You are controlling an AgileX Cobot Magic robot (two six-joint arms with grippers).
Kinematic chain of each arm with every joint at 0, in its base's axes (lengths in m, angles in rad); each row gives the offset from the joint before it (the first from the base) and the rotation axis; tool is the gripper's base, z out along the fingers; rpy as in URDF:
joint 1: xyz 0 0 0.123 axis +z
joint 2: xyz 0 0 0 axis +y
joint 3: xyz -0.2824 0 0.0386 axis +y
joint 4: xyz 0.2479 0 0.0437 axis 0.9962 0 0.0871
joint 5: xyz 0 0 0 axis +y
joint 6: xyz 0.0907 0 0.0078 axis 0.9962 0 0.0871
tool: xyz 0 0 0 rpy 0 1.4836 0
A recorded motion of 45 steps. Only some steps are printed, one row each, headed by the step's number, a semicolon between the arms.
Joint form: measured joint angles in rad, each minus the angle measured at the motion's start. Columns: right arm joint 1, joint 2, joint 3, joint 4, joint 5, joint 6; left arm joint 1, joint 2, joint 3, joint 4, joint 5, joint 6.
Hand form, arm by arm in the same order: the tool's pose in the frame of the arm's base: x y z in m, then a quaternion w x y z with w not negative. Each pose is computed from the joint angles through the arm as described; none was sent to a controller.
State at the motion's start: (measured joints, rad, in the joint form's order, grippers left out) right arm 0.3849 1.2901 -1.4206 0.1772 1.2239 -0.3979; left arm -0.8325 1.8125 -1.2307 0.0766 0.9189 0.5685
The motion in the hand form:
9: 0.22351 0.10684 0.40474 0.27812 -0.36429 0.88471 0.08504; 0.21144 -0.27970 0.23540 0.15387 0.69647 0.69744 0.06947
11: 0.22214 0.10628 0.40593 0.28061 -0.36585 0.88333 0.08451; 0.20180 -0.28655 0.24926 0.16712 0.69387 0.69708 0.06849
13: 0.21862 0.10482 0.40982 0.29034 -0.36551 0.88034 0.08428; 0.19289 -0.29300 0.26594 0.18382 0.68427 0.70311 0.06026
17: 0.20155 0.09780 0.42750 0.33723 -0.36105 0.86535 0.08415; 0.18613 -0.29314 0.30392 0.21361 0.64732 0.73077 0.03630
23: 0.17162 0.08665 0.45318 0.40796 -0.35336 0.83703 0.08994; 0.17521 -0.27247 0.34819 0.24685 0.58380 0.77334 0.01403
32: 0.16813 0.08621 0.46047 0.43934 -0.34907 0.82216 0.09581; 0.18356 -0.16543 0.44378 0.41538 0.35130 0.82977 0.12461
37: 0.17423 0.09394 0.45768 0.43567 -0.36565 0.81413 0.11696; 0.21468 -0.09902 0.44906 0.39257 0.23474 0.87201 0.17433
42: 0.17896 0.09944 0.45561 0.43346 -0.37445 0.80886 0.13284; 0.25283 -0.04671 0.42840 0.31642 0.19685 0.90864 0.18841
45: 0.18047 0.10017 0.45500 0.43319 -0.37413 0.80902 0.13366; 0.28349 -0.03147 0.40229 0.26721 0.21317 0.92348 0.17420
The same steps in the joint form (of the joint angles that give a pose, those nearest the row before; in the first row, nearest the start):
9: 0.0000 0.0000 0.0008 0.0000 0.0000 -0.0104; -0.1408 -0.0752 -0.0345 0.1665 0.0003 -0.0943
11: 0.0000 -0.0053 0.0011 0.0000 0.0000 -0.0141; -0.1782 -0.0938 -0.0637 0.1789 0.0298 -0.1326
13: 0.0000 -0.0201 0.0011 0.0000 -0.0055 -0.0150; -0.2108 -0.1130 -0.1028 0.1801 0.0597 -0.1783
17: 0.0000 -0.0900 0.0019 0.0009 -0.0355 -0.0150; -0.2260 -0.1589 -0.1896 0.1604 0.1297 -0.2566
23: 0.0000 -0.1994 0.0019 0.0153 -0.0794 -0.0173; -0.2280 -0.2586 -0.2368 0.1659 0.2114 -0.3902
32: 0.0000 -0.2181 0.0019 0.0316 -0.1300 -0.0253; -0.1173 -0.5147 -0.2808 0.5834 0.3337 -0.7235
37: 0.0000 -0.1933 0.0019 0.0953 -0.1424 -0.0736; 0.1834 -0.5463 -0.2808 0.5498 0.3443 -0.6832
42: 0.0000 -0.1745 0.0019 0.1404 -0.1526 -0.1037; 0.5016 -0.4856 -0.2808 0.3804 0.3181 -0.4879
45: 0.0000 -0.1701 0.0019 0.1424 -0.1564 -0.1044; 0.6184 -0.3963 -0.2800 0.2775 0.2854 -0.3632

